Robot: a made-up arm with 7 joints.
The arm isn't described. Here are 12 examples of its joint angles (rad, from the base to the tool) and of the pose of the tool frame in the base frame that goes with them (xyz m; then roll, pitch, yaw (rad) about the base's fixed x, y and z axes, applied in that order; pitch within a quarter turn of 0, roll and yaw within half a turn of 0).
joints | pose
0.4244 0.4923 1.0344 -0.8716 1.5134 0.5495 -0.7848 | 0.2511 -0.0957 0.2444 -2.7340 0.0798 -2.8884
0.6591 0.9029 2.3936 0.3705 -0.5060 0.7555 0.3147 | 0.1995 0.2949 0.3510 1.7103 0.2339 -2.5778
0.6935 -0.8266 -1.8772 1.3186 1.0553 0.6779 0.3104 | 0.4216 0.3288 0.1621 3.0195 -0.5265 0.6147
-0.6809 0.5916 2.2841 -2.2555 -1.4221 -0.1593 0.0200 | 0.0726 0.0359 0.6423 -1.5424 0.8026 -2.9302
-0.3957 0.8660 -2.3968 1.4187 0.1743 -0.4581 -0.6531 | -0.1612 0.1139 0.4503 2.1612 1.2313 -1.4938
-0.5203 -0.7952 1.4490 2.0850 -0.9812 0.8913 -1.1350 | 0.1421 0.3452 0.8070 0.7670 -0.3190 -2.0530
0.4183 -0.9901 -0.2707 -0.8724 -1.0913 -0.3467 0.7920 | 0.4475 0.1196 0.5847 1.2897 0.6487 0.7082
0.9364 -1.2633 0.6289 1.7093 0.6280 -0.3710 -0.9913 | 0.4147 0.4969 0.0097 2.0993 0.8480 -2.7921
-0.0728 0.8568 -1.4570 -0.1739 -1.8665 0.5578 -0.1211 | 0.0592 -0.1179 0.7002 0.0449 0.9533 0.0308
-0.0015 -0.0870 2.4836 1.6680 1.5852 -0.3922 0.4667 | 0.1679 0.0876 0.5983 -2.3870 0.0607 -0.0319
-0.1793 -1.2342 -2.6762 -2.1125 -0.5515 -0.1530 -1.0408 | 0.3715 -0.0976 0.6116 -1.1073 -0.1281 2.1922
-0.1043 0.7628 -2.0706 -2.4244 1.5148 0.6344 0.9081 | 0.0330 0.0654 0.3344 1.4739 -0.7718 -1.9183
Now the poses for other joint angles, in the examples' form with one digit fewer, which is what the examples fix.
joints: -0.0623 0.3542 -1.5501 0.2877 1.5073 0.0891 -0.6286
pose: 0.263 0.085 0.682 -0.067 -0.820 2.671
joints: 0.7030 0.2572 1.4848 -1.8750 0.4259 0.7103 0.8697
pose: 0.378 0.271 0.461 1.682 1.043 -2.878
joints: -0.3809 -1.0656 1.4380 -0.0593 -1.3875 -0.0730 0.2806
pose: 0.206 0.233 0.621 0.517 -0.150 -0.985
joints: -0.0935 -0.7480 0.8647 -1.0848 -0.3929 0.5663 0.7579
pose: 0.222 0.257 0.433 1.601 -0.470 -1.816
